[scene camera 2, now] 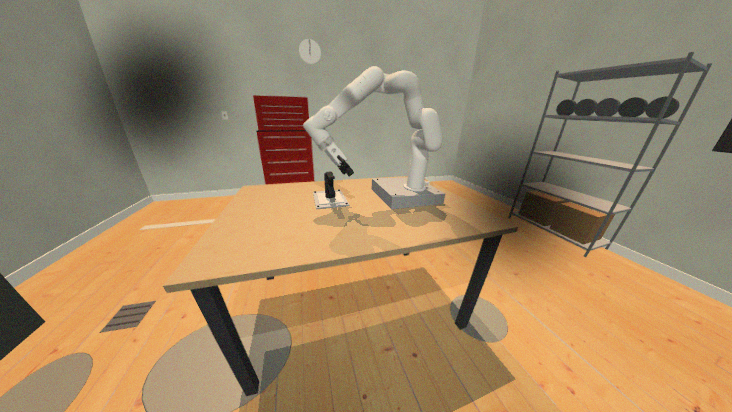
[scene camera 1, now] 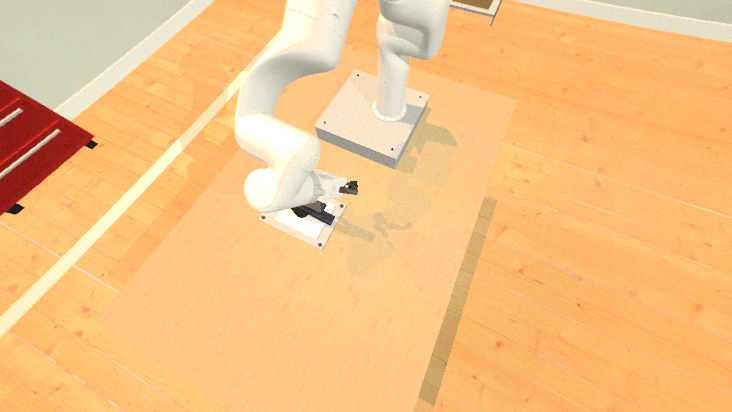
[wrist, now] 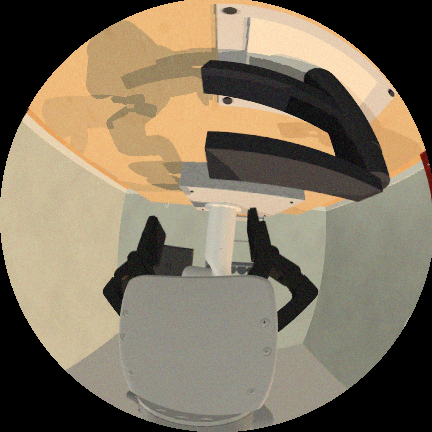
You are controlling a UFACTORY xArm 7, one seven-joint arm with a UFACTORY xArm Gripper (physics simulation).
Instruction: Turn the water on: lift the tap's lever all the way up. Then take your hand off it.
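Frame: origin at the arm's base, x ahead, y left, z up, level; centimetres.
Seen in the pictures: gripper, fingertip midpoint: (scene camera 2: 348, 173) (scene camera 1: 340, 182) (wrist: 201, 221); arm's base at its link origin: (scene camera 2: 414, 187) (scene camera 1: 389, 109) (wrist: 222, 205).
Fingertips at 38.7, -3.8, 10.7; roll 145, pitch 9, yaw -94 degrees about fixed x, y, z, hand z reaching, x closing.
Offsets run from my fingertips to a thing's top centre, as dx, dy, dz. "pt": to the spot under its first point. Level surfaces: height alone.
The black tap @(pt +7.7, -8.0, -8.1) (scene camera 2: 329, 186) stands upright on a pale base plate @(+6.4, -13.2, -16.0) (scene camera 1: 293, 231) (wrist: 232, 35). Its lever @(+7.2, -7.7, -1.6) (scene camera 1: 316, 205) (wrist: 290, 170) is the upper arm, low and roughly in line above the spout @(+7.4, -6.2, -7.3) (scene camera 1: 326, 217) (wrist: 250, 80), with a gap between them. The robot's arm hides part of the tap in scene camera 1. My gripper (scene camera 1: 352, 187) (scene camera 2: 346, 167) (wrist: 201, 221) is open and empty. It hangs above the table, beside the tap on the robot base's side, apart from the lever. In the wrist view the lever lies above the fingertips.
The robot's grey base block (scene camera 1: 363, 115) (scene camera 2: 409, 199) (wrist: 245, 195) stands on the wooden table @(dz -17.2) (scene camera 1: 256, 317) (scene camera 2: 266, 240). A red tool cabinet (scene camera 1: 30, 138) (scene camera 2: 284, 138) and a metal shelf rack (scene camera 2: 544, 116) stand away from the table. The arm's shadows fall beside the tap.
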